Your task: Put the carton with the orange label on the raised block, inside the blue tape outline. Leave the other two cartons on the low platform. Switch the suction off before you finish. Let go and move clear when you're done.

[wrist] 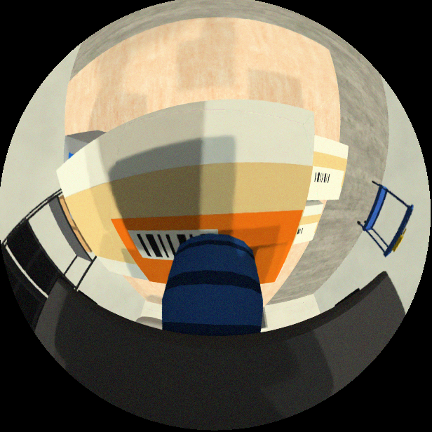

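The carton with the orange label (265, 187) fills the middle of the wrist view, its barcode partly behind the cup. My blue suction cup (216, 246) is against it and holds it raised above the table. The contact face is hidden. The two other cartons (332, 167) (311, 219) show in part at the right, beyond and below the held one, and look smaller. The grey raised block (86, 139) shows in part at the left, mostly hidden behind the held carton; a bit of its blue tape outline (70, 155) shows. The low platform cannot be made out.
A wooden table top (210, 55) spreads beyond the carton, with shadows on it. A blue-framed cart (376, 207) stands at the far right. A dark rack-like structure and a dark-edged panel (68, 227) are at the left. Dark arm parts (215, 380) cover the bottom.
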